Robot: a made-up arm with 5 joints.
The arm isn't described. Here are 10 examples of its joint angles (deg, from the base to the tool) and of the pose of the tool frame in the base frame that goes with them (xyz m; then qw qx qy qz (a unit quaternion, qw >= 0)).
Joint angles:
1: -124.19 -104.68 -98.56 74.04 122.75
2: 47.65 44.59 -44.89 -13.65 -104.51
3: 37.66 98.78 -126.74 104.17 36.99
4: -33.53 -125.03 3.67 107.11 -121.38
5: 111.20 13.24 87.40 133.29 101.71
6: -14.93 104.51 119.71 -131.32 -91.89
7: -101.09 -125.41 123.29 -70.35 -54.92
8: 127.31 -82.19 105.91 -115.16 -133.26
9: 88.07 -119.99 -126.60 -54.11 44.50
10: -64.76 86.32 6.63 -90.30 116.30
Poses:
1: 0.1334 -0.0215 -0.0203 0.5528 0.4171 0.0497 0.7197
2: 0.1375 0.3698 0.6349 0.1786 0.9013 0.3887 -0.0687
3: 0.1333 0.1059 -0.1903 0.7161 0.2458 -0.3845 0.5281
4: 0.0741 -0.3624 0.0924 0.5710 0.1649 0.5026 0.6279
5: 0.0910 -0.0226 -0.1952 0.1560 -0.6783 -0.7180 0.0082
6: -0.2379 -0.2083 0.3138 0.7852 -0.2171 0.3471 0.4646
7: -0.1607 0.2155 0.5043 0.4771 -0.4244 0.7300 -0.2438
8: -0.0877 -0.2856 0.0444 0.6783 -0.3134 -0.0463 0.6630
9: -0.0289 -0.5965 0.3576 0.5658 -0.0718 -0.7684 0.2903
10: 0.5786 -0.2867 0.5614 0.4467 0.5458 0.6751 0.2164
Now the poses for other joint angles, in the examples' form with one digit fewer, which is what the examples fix.
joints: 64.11 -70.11 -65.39 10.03 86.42
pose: 0.075 -0.247 0.332 0.546 0.638 -0.458 0.291
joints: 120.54 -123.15 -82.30 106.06 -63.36
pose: 0.145 0.294 0.391 0.657 0.225 -0.004 -0.720
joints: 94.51 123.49 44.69 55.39 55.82
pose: -0.048 -0.163 -0.182 0.048 0.836 0.539 -0.084
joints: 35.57 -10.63 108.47 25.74 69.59
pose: 0.123 0.063 0.711 0.596 0.049 0.441 -0.669
